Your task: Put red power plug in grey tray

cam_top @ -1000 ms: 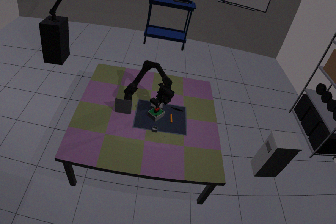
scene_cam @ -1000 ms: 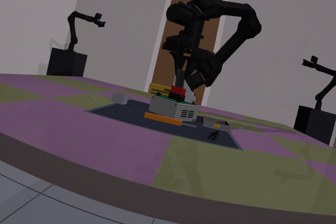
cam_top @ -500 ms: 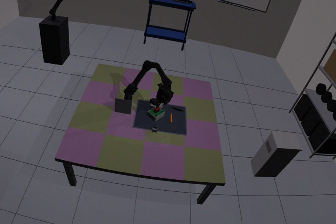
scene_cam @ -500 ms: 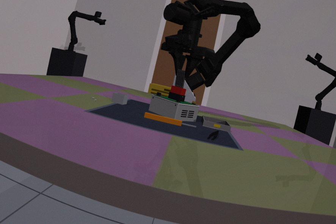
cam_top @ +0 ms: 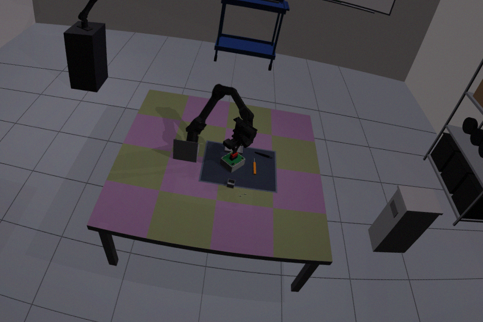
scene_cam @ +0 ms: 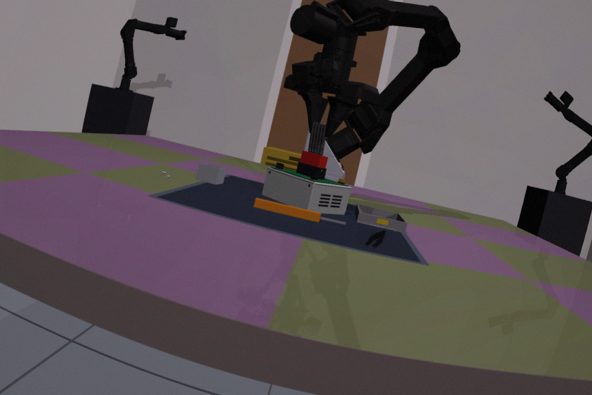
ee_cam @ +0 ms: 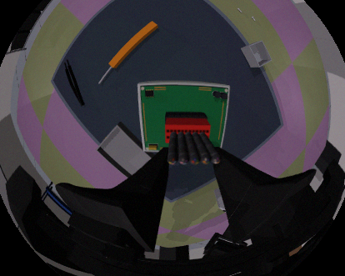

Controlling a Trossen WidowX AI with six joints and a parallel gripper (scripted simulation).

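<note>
My gripper tip is 40 mm above the red power plug. From my gripper tip the other things lie so: dark mat (130 mm below, 50 mm ahead).
</note>
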